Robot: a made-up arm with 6 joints.
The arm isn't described. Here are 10 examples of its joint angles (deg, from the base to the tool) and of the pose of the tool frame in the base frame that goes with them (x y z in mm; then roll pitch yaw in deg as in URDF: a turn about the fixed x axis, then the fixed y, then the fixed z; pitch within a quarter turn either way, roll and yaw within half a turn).
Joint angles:
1: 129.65 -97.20 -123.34 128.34 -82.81 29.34
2: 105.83 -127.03 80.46 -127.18 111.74 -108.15
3: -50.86 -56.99 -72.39 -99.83 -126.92 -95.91
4: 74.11 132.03 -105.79 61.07 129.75 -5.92
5: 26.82 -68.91 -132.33 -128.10 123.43 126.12
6: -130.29 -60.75 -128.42 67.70 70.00 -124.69
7: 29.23 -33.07 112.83 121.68 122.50 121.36
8: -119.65 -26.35 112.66 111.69 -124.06 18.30
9: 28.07 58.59 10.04 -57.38 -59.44 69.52
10: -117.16 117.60 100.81 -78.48 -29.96 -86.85
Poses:
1: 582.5 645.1 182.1 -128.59 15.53 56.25
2: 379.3 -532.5 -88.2 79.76 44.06 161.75
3: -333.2 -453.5 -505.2 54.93 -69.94 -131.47
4: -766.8 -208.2 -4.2 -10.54 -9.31 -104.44
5: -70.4 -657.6 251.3 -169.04 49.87 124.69
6: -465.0 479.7 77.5 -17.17 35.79 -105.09
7: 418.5 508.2 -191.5 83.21 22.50 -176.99
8: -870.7 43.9 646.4 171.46 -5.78 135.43
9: -90.0 640.9 241.5 172.62 -23.88 81.32
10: -637.9 352.8 163.3 81.23 14.51 14.48
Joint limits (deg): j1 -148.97..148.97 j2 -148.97..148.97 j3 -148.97..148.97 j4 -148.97..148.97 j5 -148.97..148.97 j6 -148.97..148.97
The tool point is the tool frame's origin. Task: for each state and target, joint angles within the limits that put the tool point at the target. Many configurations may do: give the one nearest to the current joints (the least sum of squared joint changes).
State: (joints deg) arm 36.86 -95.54 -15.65 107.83 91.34 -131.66
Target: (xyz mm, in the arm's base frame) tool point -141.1 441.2 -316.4
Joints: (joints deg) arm -0.87 -146.61 0.89 63.41 91.73 -136.64
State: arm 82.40 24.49 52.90 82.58 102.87 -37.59
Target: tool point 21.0 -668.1 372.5
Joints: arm 65.11 81.87 27.17 62.31 98.29 -44.33
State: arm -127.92 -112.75 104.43 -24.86 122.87 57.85
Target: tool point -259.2 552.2 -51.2
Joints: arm -130.68 -119.71 109.55 -20.00 114.27 57.47
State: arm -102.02 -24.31 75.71 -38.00 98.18 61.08
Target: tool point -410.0 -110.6 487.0
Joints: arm -68.26 -63.43 55.68 -19.30 70.93 69.16
